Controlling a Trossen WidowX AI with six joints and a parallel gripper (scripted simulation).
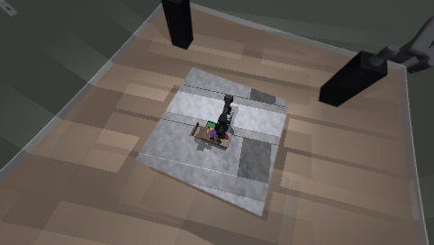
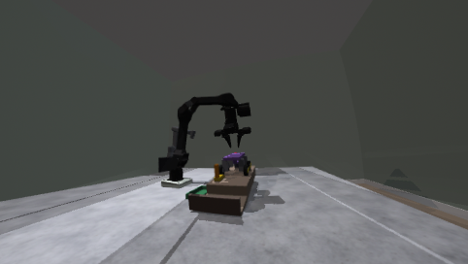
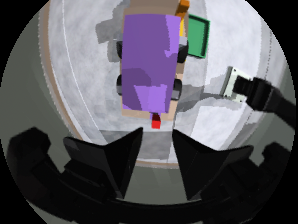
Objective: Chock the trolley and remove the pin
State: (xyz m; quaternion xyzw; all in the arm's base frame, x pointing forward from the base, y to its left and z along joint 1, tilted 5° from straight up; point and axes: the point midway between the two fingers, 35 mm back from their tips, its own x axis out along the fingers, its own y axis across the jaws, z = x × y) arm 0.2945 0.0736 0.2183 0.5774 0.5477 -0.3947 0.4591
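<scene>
Now: gripper tip 20 mm to the right of the red-headed stop pin and 60 mm above it. The rest, counted from my gripper tip: wooden ramp: 20 mm ahead, 80 mm to the right, 140 mm below; then yellow chock: 30 mm behind, 160 mm to the right, 110 mm below; then purple trolley: 20 mm ahead, 70 mm to the right, 80 mm below.
</scene>
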